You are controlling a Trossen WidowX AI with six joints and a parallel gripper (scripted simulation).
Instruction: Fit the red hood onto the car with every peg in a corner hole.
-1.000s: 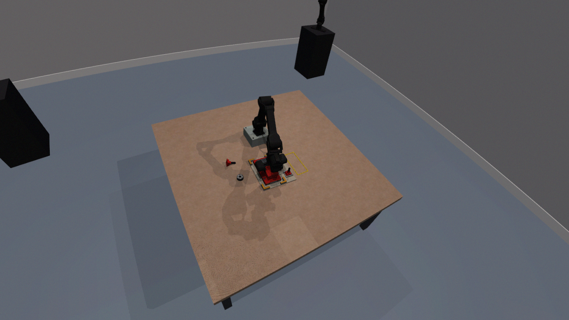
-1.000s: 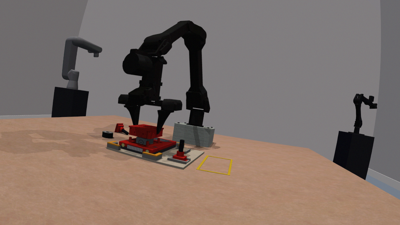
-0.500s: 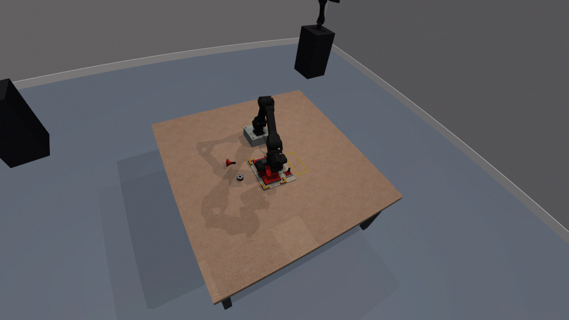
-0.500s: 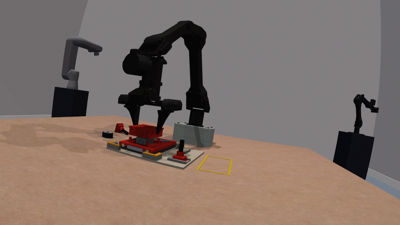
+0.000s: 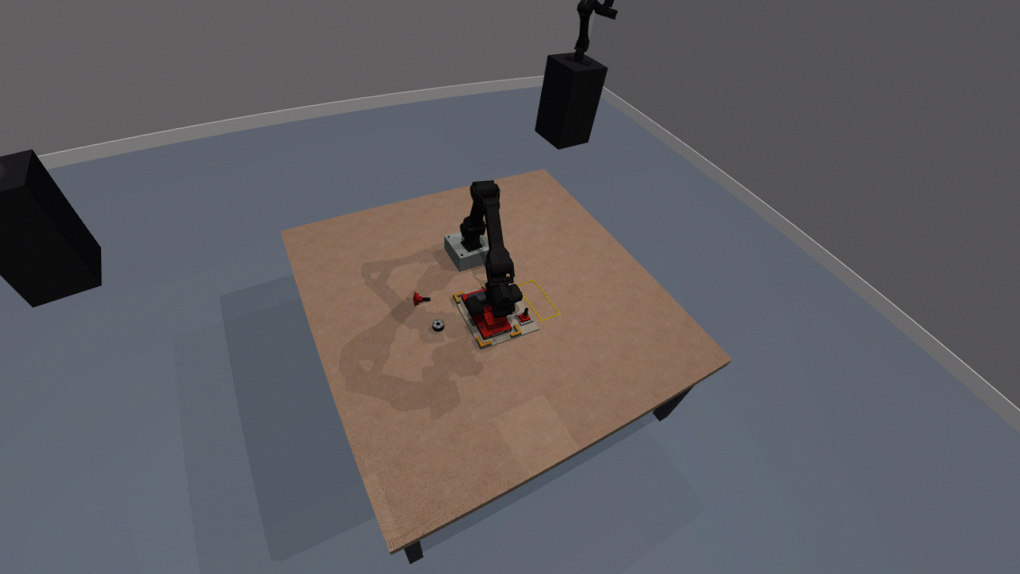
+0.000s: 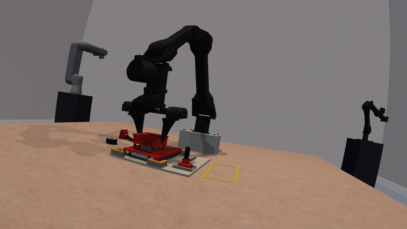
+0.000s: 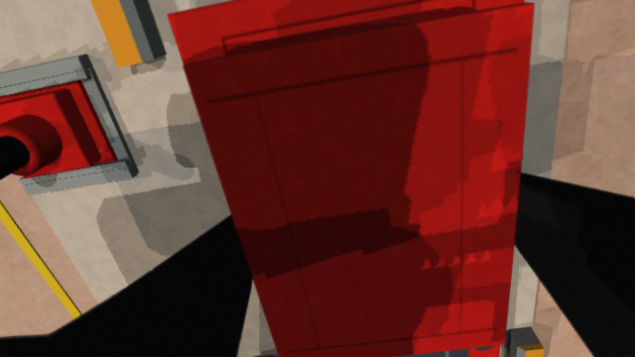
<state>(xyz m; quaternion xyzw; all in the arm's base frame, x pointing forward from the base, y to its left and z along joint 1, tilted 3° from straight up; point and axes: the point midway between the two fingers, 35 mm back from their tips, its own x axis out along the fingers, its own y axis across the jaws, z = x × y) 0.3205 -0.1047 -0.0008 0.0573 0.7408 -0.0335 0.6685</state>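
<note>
Right now my gripper tip is right at the red hood. From my gripper tip the other things lie so: grey engine block: 3 cm below; jig base plate: 4 cm below, 3 cm to the left, 3 cm behind; black ring: 17 cm to the right, 7 cm behind, 4 cm below.
</note>
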